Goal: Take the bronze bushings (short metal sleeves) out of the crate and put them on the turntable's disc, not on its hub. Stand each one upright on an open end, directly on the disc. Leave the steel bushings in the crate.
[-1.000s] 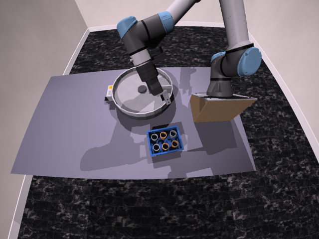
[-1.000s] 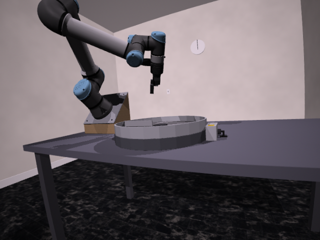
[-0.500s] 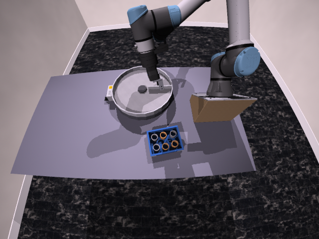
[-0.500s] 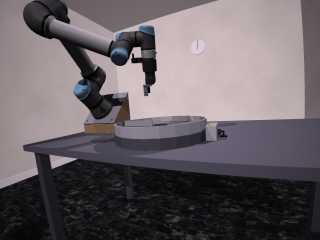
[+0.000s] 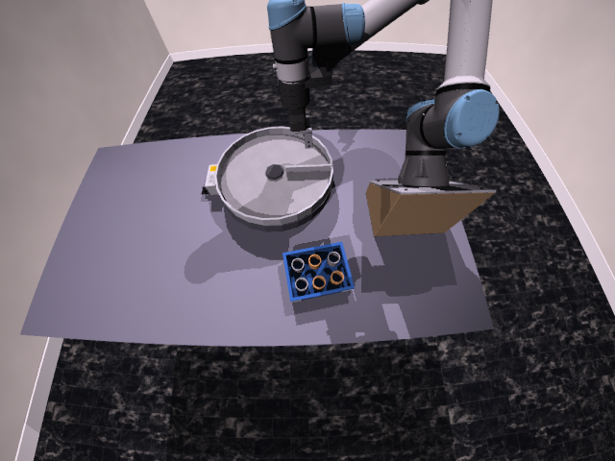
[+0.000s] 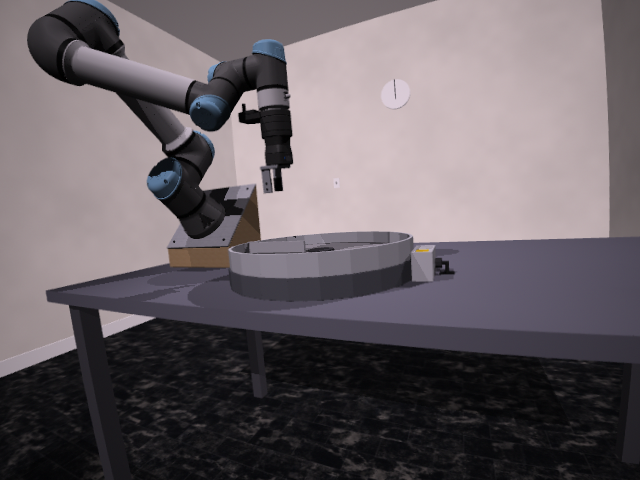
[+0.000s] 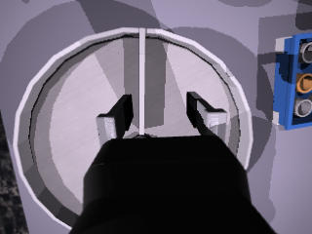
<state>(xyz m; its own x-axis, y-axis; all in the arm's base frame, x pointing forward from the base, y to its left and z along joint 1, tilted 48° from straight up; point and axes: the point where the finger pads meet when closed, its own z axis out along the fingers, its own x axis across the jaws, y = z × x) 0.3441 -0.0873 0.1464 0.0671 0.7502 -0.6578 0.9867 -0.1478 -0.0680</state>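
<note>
Now: the blue crate 36 cm to the left of my hand, 20 cm below it and 3 cm ahead of it. Round my hand: turntable disc (17 cm below, 12 cm ahead, 3 cm to the right).
</note>
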